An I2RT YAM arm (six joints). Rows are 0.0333 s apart.
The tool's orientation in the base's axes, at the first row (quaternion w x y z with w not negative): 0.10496, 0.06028, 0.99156, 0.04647
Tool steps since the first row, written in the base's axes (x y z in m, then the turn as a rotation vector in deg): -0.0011, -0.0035, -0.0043, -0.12, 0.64, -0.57; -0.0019, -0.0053, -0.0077, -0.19, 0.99, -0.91; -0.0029, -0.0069, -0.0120, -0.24, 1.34, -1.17; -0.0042, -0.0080, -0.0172, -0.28, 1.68, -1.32; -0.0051, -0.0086, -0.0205, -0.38, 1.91, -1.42; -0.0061, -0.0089, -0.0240, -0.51, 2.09, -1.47; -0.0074, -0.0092, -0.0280, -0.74, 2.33, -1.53; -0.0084, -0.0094, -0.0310, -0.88, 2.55, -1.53; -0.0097, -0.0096, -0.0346, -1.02, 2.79, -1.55; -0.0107, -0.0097, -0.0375, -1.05, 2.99, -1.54
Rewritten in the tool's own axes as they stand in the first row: 0.0015, -0.0040, 0.0037, 0.31, 0.56, 0.58; 0.0027, -0.0063, 0.0067, 0.50, 0.86, 0.92; 0.0044, -0.0084, 0.0105, 0.64, 1.18, 1.19; 0.0065, -0.0102, 0.0152, 0.76, 1.49, 1.36; 0.0080, -0.0112, 0.0182, 0.90, 1.70, 1.45; 0.0096, -0.0120, 0.0214, 1.06, 1.86, 1.49; 0.0117, -0.0128, 0.0249, 1.33, 2.06, 1.52; 0.0132, -0.0135, 0.0276, 1.49, 2.26, 1.50; 0.0152, -0.0142, 0.0309, 1.66, 2.48, 1.51; 0.0167, -0.0147, 0.0335, 1.72, 2.68, 1.51
